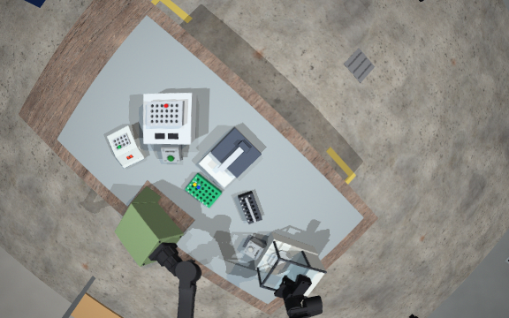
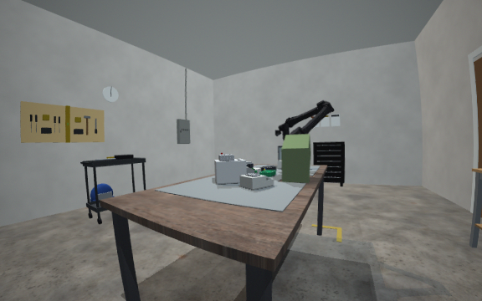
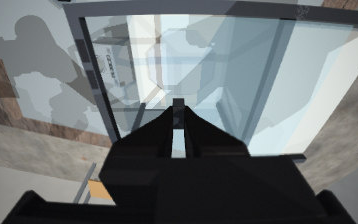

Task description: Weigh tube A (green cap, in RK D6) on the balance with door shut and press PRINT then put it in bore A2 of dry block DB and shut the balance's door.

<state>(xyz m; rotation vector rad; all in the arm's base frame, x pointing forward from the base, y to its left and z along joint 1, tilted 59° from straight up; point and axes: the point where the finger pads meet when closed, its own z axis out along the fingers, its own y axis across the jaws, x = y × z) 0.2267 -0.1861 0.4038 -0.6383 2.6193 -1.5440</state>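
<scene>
The balance pan is 1 cm to the right of my hand and 14 cm below it. Also, from my hand: sliding door: 1 cm ahead, 3 cm to the right, 1 cm below; then magnet block MG: 8 cm ahead, 26 cm to the left, 20 cm below; then white print key: 5 cm behind, 13 cm to the left, 15 cm below.
</scene>
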